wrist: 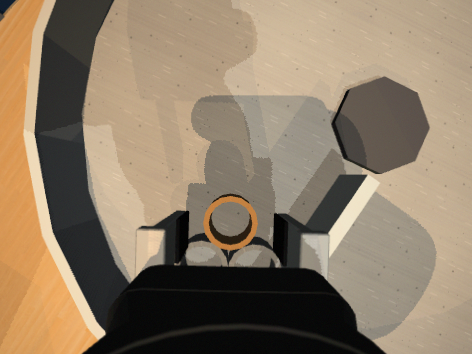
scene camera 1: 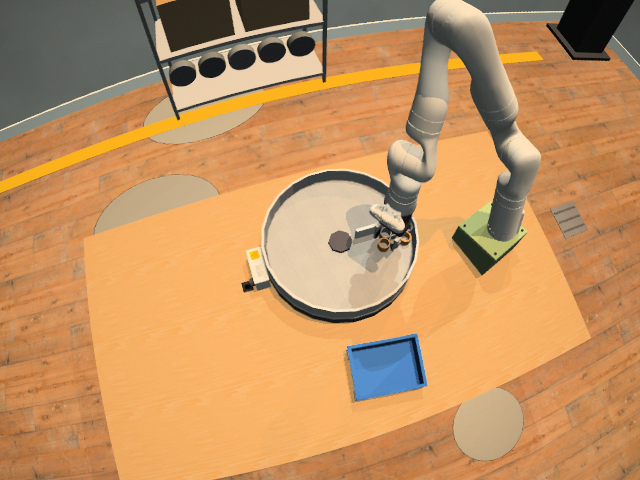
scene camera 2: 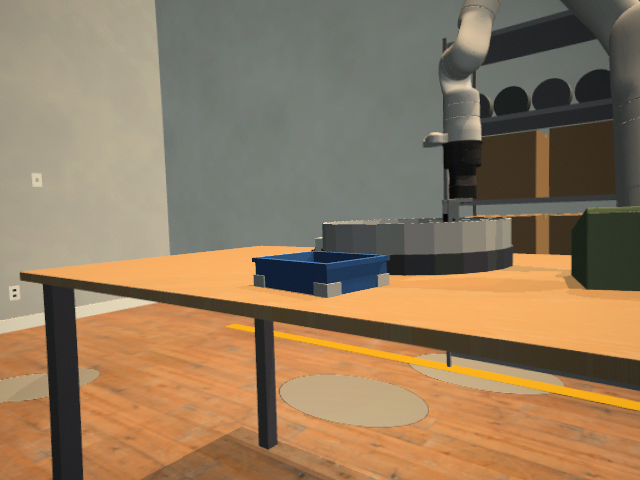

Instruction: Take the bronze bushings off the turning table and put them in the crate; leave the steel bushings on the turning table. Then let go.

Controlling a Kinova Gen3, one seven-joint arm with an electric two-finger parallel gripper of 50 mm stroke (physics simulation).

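Places are measured from the arm's base along level axes (x back, y left, z down), in metres.
Pixels of known places: gripper, fingertip midpoint: (wrist: 231,230) (scene camera 1: 385,241); arm's base at its link origin: (scene camera 1: 501,228).
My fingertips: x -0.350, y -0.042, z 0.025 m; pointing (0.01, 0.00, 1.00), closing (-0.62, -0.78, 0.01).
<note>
For each thing: its top centre in the pictures, then the offset to it from my fingertips. "spot": a spot on its surface instead.
- blue crate at its top centre: (scene camera 2: 319,256) (scene camera 1: 388,366) dx -0.069, dy +0.330, dz +0.028 m
- light upright bar at a spot on its surface: (wrist: 345,215) (scene camera 1: 365,228) spot: dx -0.048, dy -0.039, dz -0.020 m
- dark hub at its top centre: (wrist: 383,124) (scene camera 1: 340,240) dx -0.115, dy -0.034, dz +0.018 m
- small white box at a spot on its surface: (scene camera 1: 257,268) spot: dx -0.348, dy +0.000, dz +0.021 m
My gripper (scene camera 1: 389,239) (scene camera 2: 451,215) (wrist: 231,230) is open, pointing down inside the rim of the grey turning table (scene camera 1: 299,222) (scene camera 2: 418,240) (wrist: 300,50). A bronze bushing (scene camera 1: 383,244) (wrist: 231,246) stands upright between and slightly ahead of the open fingers in the wrist view. Two steel bushings, a left one (wrist: 202,254) and a right one (wrist: 256,256), stand close behind it, partly hidden by the gripper body. Another bronze bushing (scene camera 1: 406,237) shows beside the gripper in scene camera 1; others may be hidden under the hand. The blue crate (scene camera 1: 382,343) (scene camera 2: 292,274) holds no bushings in scene camera 1.
A light upright bar (scene camera 1: 365,230) (wrist: 345,215) stands on the turning table beside the fingers. A dark hub (scene camera 1: 339,241) (wrist: 384,125) is at its centre. A small white box (scene camera 1: 257,268) adjoins the outer rim. The green arm base (scene camera 1: 475,248) (scene camera 2: 610,253) stands to the right.
</note>
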